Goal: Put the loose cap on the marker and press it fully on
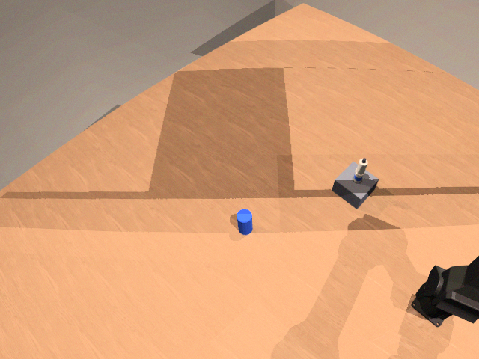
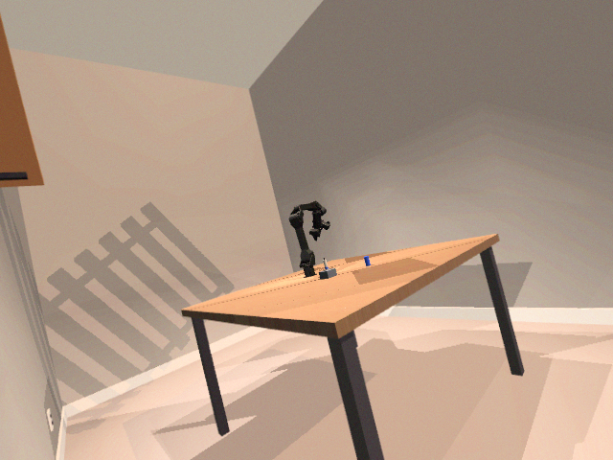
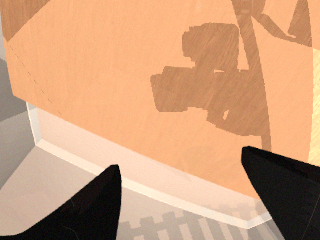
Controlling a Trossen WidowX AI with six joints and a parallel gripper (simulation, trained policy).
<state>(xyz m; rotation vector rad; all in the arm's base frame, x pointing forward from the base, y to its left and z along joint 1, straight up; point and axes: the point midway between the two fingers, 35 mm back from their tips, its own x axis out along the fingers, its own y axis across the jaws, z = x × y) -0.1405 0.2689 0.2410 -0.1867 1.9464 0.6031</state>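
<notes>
Right now my gripper tip is 510 mm short of the blue cap, 150 mm to the left of it and 180 mm above it. From my gripper tip the other things lie so: grey holder block (420 mm ahead, 360 mm to the right, 190 mm below).
</notes>
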